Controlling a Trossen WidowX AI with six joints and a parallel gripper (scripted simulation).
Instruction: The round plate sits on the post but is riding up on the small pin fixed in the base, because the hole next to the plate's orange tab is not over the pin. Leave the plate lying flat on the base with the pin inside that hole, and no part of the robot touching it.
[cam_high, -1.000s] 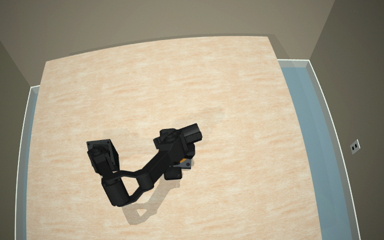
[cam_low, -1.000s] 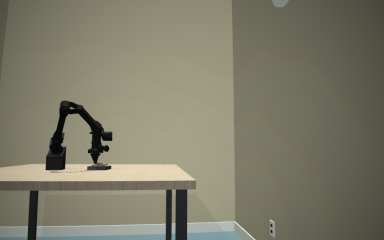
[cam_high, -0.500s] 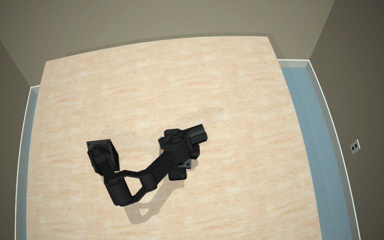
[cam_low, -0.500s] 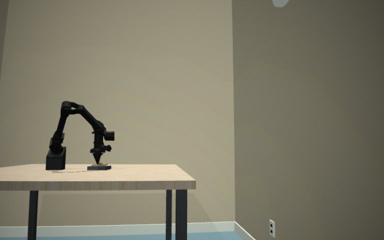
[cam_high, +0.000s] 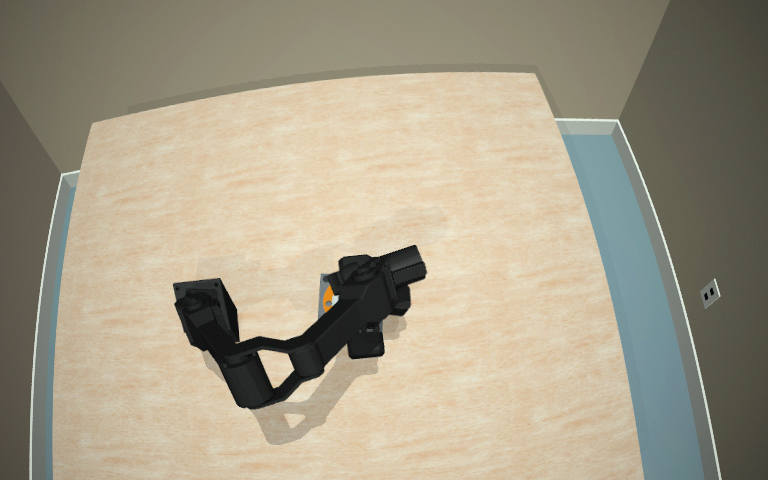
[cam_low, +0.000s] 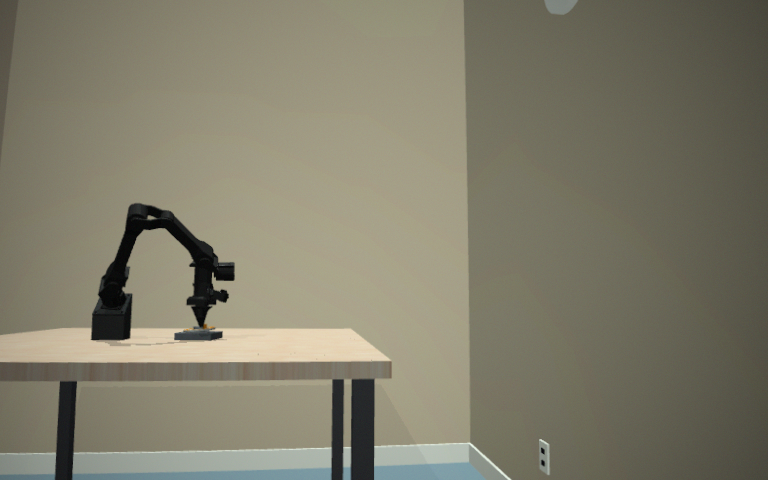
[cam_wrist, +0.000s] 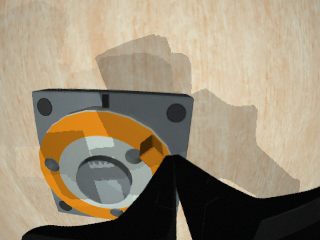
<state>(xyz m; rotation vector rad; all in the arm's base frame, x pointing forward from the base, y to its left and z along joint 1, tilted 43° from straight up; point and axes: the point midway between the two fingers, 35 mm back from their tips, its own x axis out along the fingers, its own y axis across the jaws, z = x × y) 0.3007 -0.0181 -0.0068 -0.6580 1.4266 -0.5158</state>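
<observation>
Now: gripper tip 50 mm to the right of the grey base, 20 mm past it and 20 mm above it.
</observation>
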